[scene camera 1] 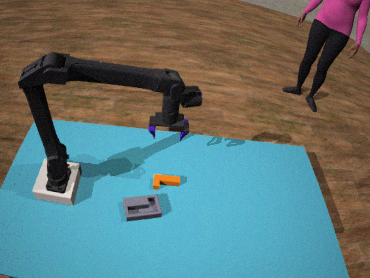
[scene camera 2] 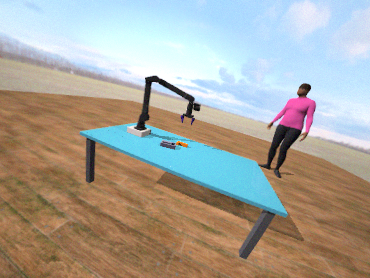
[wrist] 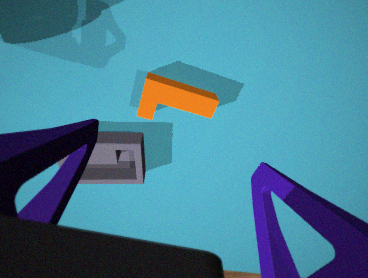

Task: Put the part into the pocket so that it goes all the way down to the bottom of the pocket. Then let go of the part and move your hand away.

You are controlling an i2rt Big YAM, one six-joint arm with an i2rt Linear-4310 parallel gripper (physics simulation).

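Pixels of known places: gripper, fingertip midpoint: (scene camera 1: 167,138) (scene camera 2: 186,124) (wrist: 182,151); arm's base, origin of the base link: (scene camera 1: 59,180) (scene camera 2: 140,128).
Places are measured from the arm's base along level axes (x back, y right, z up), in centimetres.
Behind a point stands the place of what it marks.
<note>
The orange L-shaped part (scene camera 1: 170,180) {x -46.5, y -10.1, z -2.6 cm} (scene camera 2: 183,144) {x -46.6, y -9.7, z -3.6 cm} (wrist: 185,101) {x -45.8, y -11.0, z -2.7 cm} lies flat on the table, apart from the grey block (scene camera 1: 145,216) {x -37.6, y 8.4, z -3.1 cm} (scene camera 2: 167,145) {x -36.9, y 8.6, z -3.3 cm} (wrist: 125,145) {x -39.0, y -1.1, z -2.1 cm}. The block's recessed pocket is open at the top and holds no orange part. In the wrist view the block's left end is partly hidden behind a finger. My gripper (scene camera 1: 167,138) {x -42.8, y -15.4, z 16.3 cm} (scene camera 2: 187,123) {x -42.8, y -15.4, z 16.3 cm} (wrist: 182,151) {x -42.8, y -15.4, z 16.3 cm} is open and empty, pointing down, high above the table. In the wrist view the part appears farther up the picture than the fingertips, between them from left to right.
The blue table (scene camera 1: 260,215) {x -87.0, y 3.1, z -5.7 cm} (scene camera 2: 220,170) {x -87.3, y 13.5, z -5.7 cm} carries the arm's white base (scene camera 1: 60,195) {x -2.8, y 7.0, z -0.1 cm} (scene camera 2: 139,131) {x -4.5, y 7.4, z -0.4 cm} at its left. The block lies nearer scene camera 1 than the part. A person in a pink top (scene camera 1: 337,17) (scene camera 2: 296,114) stands on the wooden floor beyond the table.
</note>
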